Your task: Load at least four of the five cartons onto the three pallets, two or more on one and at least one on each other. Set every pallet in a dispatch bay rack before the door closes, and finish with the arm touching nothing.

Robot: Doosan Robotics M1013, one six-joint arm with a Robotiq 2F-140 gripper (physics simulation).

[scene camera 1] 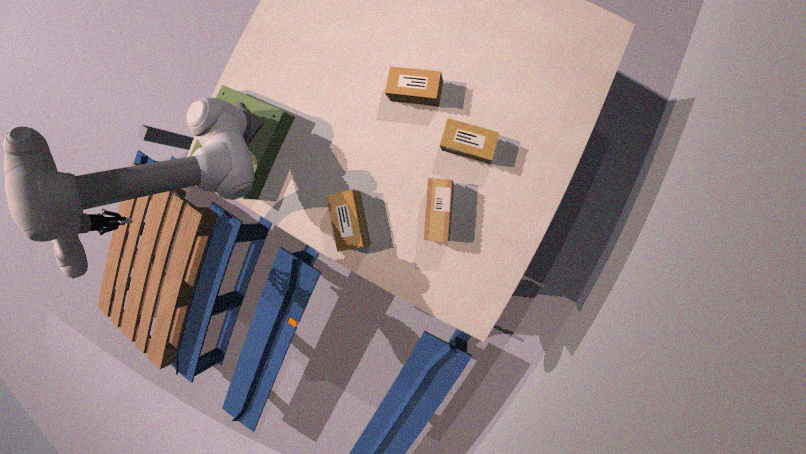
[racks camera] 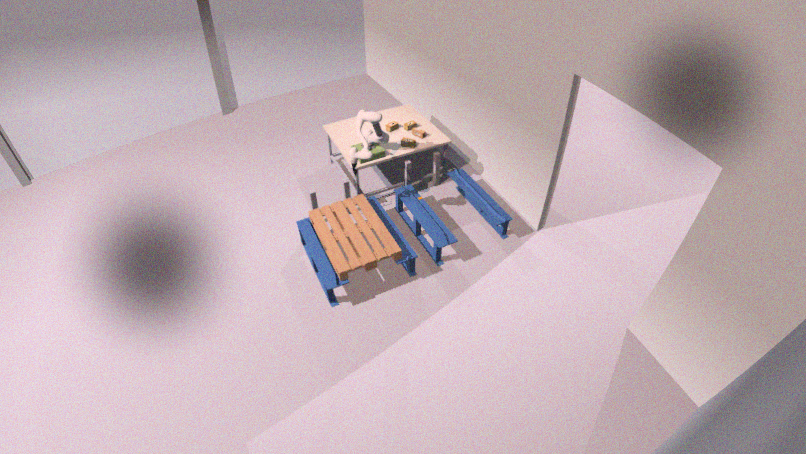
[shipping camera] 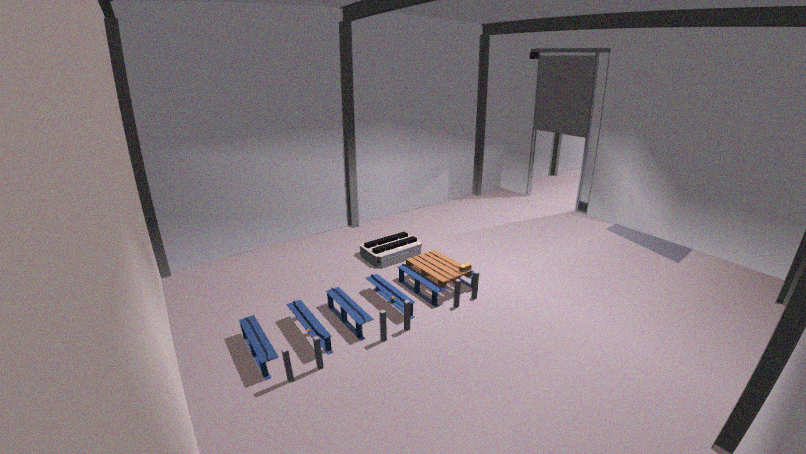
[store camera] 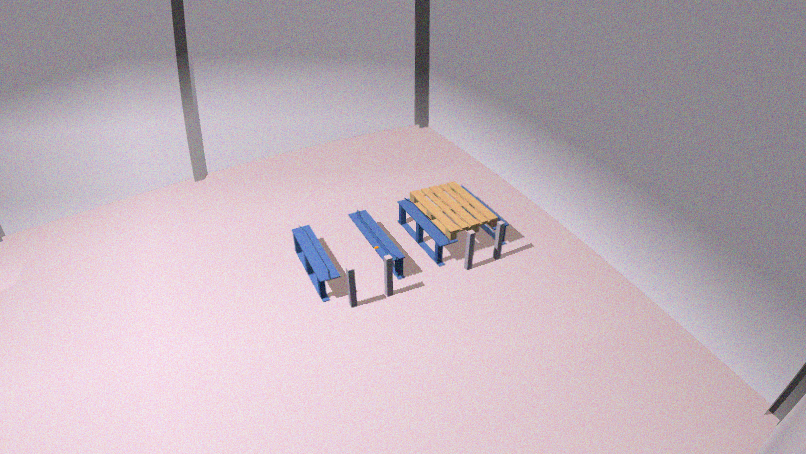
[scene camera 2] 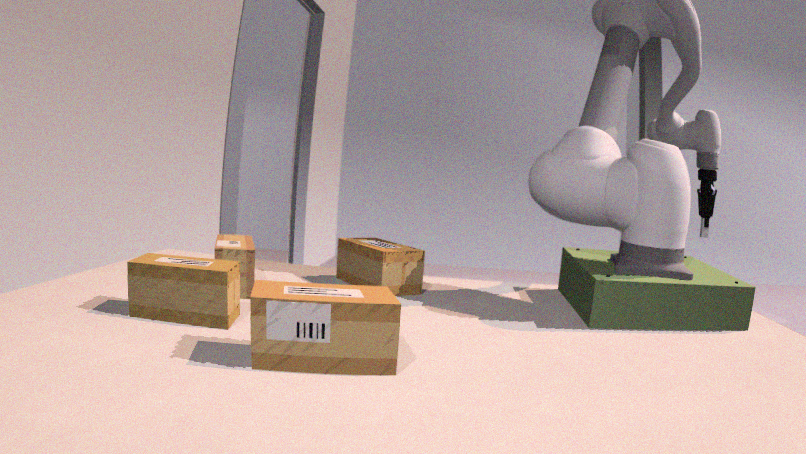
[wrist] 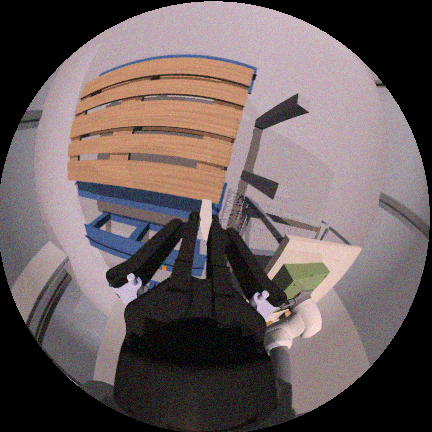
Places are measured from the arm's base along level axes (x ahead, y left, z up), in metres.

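Pixels of known places: gripper, fingertip midpoint: [scene camera 1: 131, 220] [racks camera: 355, 176] [scene camera 2: 703, 237] [wrist: 204, 207]; arm's base at its link origin: [scene camera 1: 239, 129] [scene camera 2: 649, 269] [wrist: 297, 297].
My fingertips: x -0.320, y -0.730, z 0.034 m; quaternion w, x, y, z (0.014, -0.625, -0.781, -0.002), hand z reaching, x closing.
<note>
Ahead of a thing's pixels: the offset from my fingertips to its top centre. Level surfaces: height alone.
Several cartons @(0.817 m ahead, 1.269 m left, 0.035 m down) [scene camera 1: 414, 78] @(1.100 m ahead, 1.220 m left, 0.039 m down) [scene camera 1: 473, 149] @(1.164 m ahead, 0.965 m left, 0.035 m down) [scene camera 1: 445, 225] @(0.930 m ahead, 0.732 m left, 0.037 m down) [scene camera 1: 357, 236] [scene camera 2: 326, 349] [scene camera 2: 174, 290] stand apart on the table @(0.132 m down) [scene camera 1: 338, 45]. One pallet [scene camera 1: 174, 281] [racks camera: 379, 227] [wrist: 165, 114] without cartons rests on blue rails beside the table. A second pallet [shipping camera: 424, 269] rests in a rack in the shipping view, with one carton [shipping camera: 464, 267] at its corner. A third pallet [store camera: 475, 201], bare, rests in a rack in the store view. My gripper [scene camera 1: 128, 221] [scene camera 2: 704, 228] [wrist: 204, 207] is shut and empty, hanging well above the rack pallet's table-side end.
Blue rails of an unoccupied rack [scene camera 1: 262, 349] [racks camera: 479, 194] stand beside the loaded rack. In the shipping view, a low cart [shipping camera: 369, 256] stands behind the pallet, other blue racks [shipping camera: 256, 338] [shipping camera: 348, 304] hold no pallet, dark posts [shipping camera: 382, 325] stand in front, and the door [shipping camera: 564, 93] is partly raised.
</note>
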